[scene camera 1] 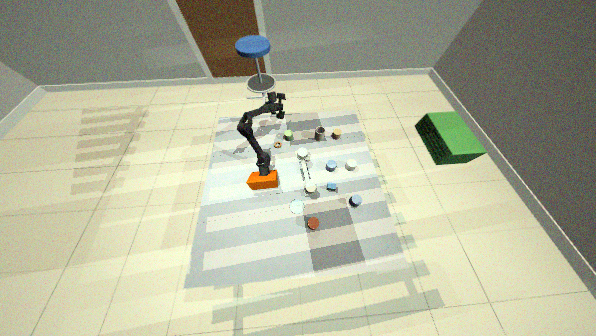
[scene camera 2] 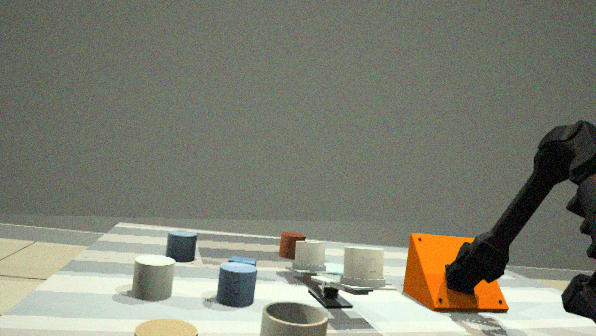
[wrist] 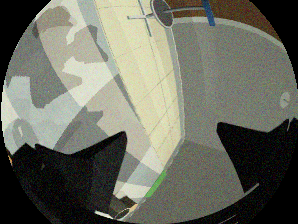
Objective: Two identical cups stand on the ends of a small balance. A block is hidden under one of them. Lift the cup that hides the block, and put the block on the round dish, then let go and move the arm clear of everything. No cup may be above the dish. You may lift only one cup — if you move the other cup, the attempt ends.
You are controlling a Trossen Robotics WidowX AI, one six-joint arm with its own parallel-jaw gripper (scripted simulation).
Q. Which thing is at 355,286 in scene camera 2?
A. A small balance.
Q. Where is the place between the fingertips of the gripper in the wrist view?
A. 174,132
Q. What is the gripper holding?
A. Nothing.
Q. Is the gripper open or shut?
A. Open.
